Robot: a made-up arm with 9 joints. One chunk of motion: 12 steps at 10 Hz.
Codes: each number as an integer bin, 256 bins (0 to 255) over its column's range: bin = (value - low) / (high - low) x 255, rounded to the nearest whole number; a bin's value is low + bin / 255 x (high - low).
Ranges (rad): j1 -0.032..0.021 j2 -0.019..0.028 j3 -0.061..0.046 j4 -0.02..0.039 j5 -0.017..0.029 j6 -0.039..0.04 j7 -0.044..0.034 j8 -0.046..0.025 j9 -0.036..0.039
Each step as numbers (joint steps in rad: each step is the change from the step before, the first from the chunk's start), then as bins.
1 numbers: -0.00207 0.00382 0.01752 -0.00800 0.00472 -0.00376 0.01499 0.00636 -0.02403
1 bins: 144 124 187 52 120 114 193 188 41
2 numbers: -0.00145 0.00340 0.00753 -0.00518 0.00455 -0.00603 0.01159 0.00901 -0.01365
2 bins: 147 122 163 64 119 106 182 198 76
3 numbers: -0.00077 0.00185 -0.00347 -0.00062 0.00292 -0.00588 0.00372 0.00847 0.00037
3 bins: 150 113 137 84 110 107 156 196 124
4 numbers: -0.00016 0.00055 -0.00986 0.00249 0.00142 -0.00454 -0.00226 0.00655 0.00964
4 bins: 153 106 122 97 102 111 136 189 155
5 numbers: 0.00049 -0.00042 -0.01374 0.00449 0.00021 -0.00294 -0.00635 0.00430 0.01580
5 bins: 156 101 113 106 95 116 123 181 176
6 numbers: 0.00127 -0.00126 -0.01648 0.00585 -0.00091 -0.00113 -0.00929 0.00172 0.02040
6 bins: 160 96 106 112 89 122 113 171 192
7 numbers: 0.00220 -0.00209 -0.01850 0.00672 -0.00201 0.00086 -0.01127 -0.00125 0.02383
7 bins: 165 92 101 115 83 129 107 161 203
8 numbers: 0.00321 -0.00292 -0.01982 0.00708 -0.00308 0.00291 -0.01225 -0.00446 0.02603
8 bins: 169 87 98 117 77 135 104 149 211
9 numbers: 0.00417 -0.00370 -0.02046 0.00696 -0.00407 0.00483 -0.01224 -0.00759 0.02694
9 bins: 174 83 97 117 72 141 104 138 214
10 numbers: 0.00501 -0.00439 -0.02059 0.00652 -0.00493 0.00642 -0.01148 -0.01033 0.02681
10 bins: 178 79 96 115 67 147 106 128 214
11 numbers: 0.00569 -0.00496 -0.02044 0.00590 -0.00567 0.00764 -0.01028 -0.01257 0.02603
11 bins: 181 76 97 112 63 151 110 120 211
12 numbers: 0.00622 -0.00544 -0.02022 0.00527 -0.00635 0.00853 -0.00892 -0.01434 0.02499
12 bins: 184 74 97 109 59 153 115 114 207
